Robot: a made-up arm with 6 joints.
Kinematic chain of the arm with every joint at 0, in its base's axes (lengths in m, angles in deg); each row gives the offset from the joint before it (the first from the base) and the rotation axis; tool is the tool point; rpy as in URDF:
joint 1: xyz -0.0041 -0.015 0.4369 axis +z
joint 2: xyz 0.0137 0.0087 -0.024 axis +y
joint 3: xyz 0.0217 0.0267 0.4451 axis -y
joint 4: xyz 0 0.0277 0.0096 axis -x
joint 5: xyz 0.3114 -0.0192 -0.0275 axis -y
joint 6: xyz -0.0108 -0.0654 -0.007 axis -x
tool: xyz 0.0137 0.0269 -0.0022 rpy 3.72 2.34 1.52
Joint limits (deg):
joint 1: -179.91..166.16
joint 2: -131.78..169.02
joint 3: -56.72..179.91
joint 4: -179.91..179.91
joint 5: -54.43..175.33
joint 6: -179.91..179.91
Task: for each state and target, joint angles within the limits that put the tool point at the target. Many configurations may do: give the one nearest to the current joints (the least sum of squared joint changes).
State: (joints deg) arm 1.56 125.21 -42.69 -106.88 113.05 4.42
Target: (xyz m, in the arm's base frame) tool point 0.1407 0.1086 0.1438
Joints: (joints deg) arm 7.63 102.48 -42.79 -110.93 112.90 1.85
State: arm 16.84 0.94 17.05 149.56 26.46 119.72
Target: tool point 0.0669 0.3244 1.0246
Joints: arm 54.19 -1.89 11.68 160.42 26.76 122.81
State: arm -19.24 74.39 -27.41 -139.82 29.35 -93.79
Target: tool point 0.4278 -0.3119 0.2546
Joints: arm -49.49 68.93 -1.90 -144.04 28.78 -91.68
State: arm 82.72 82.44 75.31 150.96 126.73 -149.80
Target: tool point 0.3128 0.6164 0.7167
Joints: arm 52.72 73.28 93.92 144.24 126.47 -145.01
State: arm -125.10 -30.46 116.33 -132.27 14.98 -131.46
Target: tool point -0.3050 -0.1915 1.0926
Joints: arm -169.22 12.68 78.15 -116.00 19.02 -127.41
